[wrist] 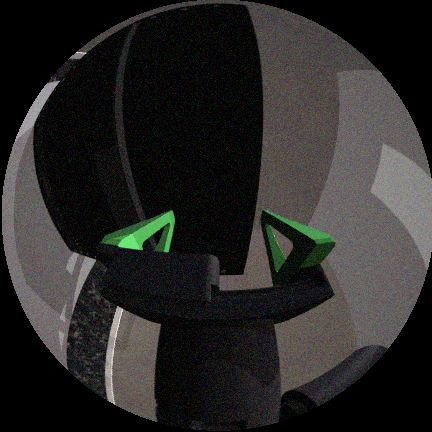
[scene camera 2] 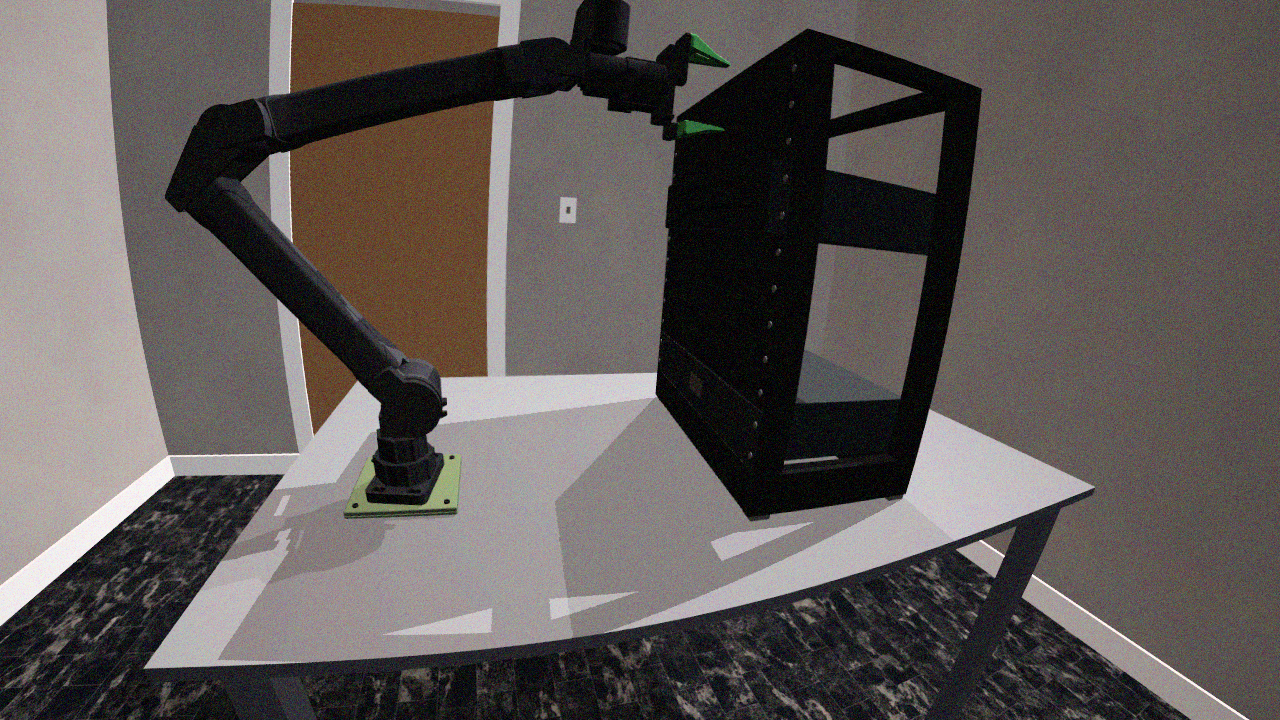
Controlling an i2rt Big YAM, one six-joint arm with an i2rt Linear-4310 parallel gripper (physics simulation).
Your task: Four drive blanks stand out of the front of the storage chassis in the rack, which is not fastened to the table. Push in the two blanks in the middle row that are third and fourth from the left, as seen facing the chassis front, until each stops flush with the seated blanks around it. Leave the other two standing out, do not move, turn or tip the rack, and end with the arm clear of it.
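Where they show: gripper, between the fingertips: (wrist: 217, 214) (scene camera 2: 725, 98); arm's base, origin of its link: (scene camera 2: 407, 480).
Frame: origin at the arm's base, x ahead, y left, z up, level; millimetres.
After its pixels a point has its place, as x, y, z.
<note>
The black rack (scene camera 2: 808, 134) @[489, -88, 490] (wrist: 200, 125) @[456, 166, 551] stands upright on the table. The side of the storage chassis (scene camera 2: 877, 213) @[626, -46, 416] shows through the open side of the rack. The front is very dark, and the single drive blanks cannot be told apart in either view. A small dark part juts from the far front edge in the scene view. My gripper (scene camera 2: 725, 96) @[437, 76, 565] (wrist: 217, 214) @[437, 76, 565] is open with nothing between its green fingers. It is level with the upper part of the rack, close to its front; whether the fingertips touch it cannot be told.
The arm stands on a light green base plate (scene camera 2: 450, 479) @[62, 8, 0] on the white table (scene camera 2: 501, 546) @[153, -127, -12], in front of the rack. A brown door (scene camera 2: 393, 223) and a wall switch (scene camera 2: 568, 210) are behind. The table's near edge runs below the rack.
</note>
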